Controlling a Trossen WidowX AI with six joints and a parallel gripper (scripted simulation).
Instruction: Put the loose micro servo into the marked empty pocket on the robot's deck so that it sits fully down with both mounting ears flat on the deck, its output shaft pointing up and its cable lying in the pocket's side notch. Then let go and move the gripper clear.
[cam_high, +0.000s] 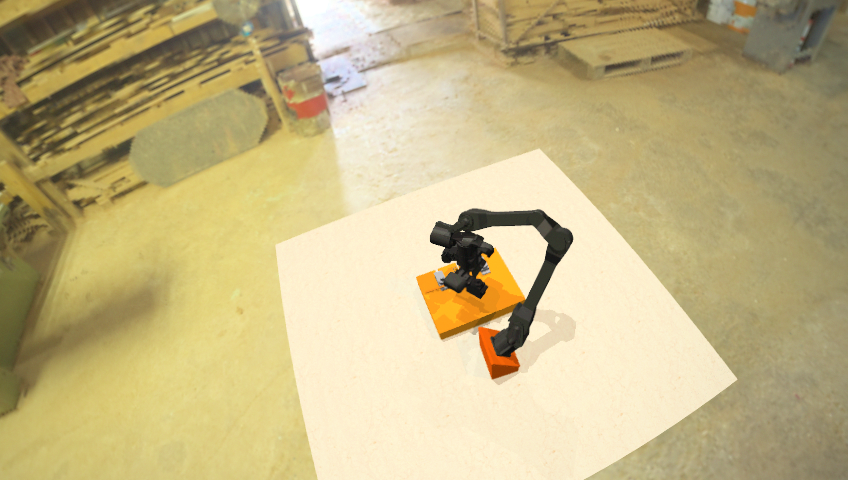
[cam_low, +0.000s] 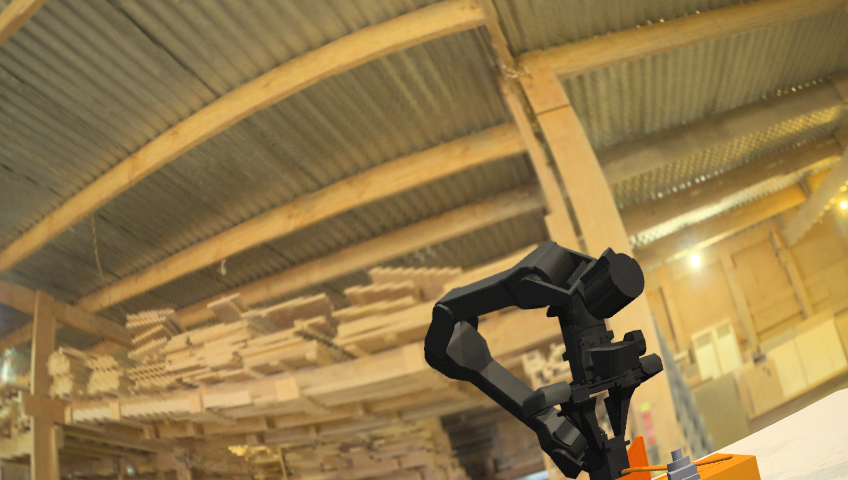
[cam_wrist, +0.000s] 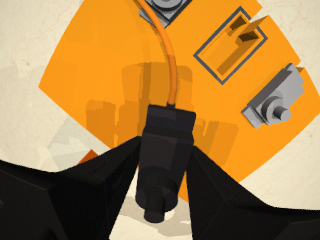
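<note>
The orange deck is 1 cm behind my gripper tip and 10 cm below it.
</note>
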